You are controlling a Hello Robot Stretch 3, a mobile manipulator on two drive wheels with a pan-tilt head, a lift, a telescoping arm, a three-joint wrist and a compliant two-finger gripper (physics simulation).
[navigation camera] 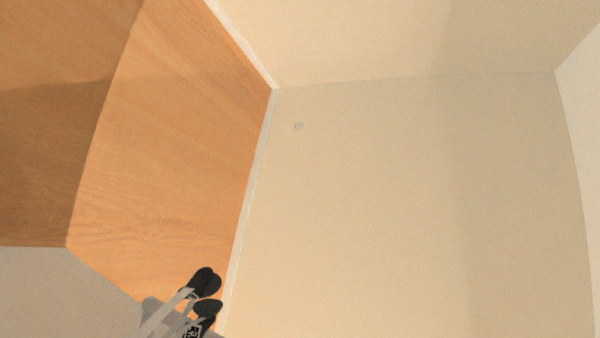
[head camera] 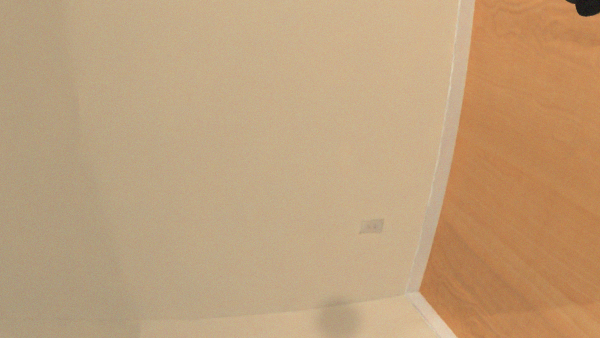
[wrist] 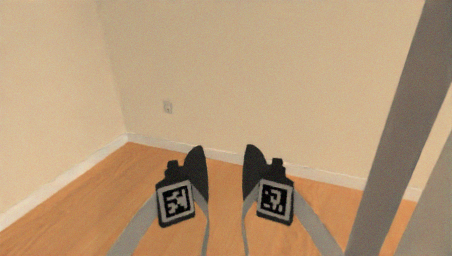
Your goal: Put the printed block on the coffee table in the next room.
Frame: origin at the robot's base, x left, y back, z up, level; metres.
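Seen in the pictures: gripper, fingertip midpoint: (navigation camera: pixel 214 286).
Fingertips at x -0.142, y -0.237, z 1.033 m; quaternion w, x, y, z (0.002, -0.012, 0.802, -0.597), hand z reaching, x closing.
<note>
A point is followed by its place in that frame.
My gripper (navigation camera: pixel 207 296) @(x -0.142, y -0.237, z 1.034 m) (wrist: pixel 225 164) @(x -0.142, y -0.237, z 1.034 m) is partly open, with a gap between its two dark fingertips and nothing held in it. In the wrist view it is over the wood floor, pointed toward a wall. In the navigation camera view it is at the bottom, beside the baseboard. A dark piece at the top right corner of the head camera view looks like part of a fingertip. The printed block and the coffee table do not show in these views.
A beige wall (head camera: pixel 250 125) @(x -0.124, y -1.705, z 1.007 m) (navigation camera: pixel 400 200) @(x -0.233, y -1.665, z 1.345 m) (wrist: pixel 280 75) with an outlet (head camera: pixel 372 226) @(x 0.340, y -1.868, z 0.397 m) (navigation camera: pixel 298 126) @(x 0.337, y -1.864, z 0.416 m) (wrist: pixel 168 107) meets another wall at a corner. A white baseboard (head camera: pixel 452 110) @(x -0.213, y -1.658, z 0.055 m) (navigation camera: pixel 250 187) @(x -0.263, y -1.640, z 0.044 m) (wrist: pixel 330 176) edges the wood floor (head camera: pixel 530 165) @(x 0.042, y -1.189, z 0.001 m) (navigation camera: pixel 175 140) @(x 0.122, y -0.889, z 0.000 m) (wrist: pixel 95 200). A grey post (wrist: pixel 400 125) stands at the right of the wrist view.
</note>
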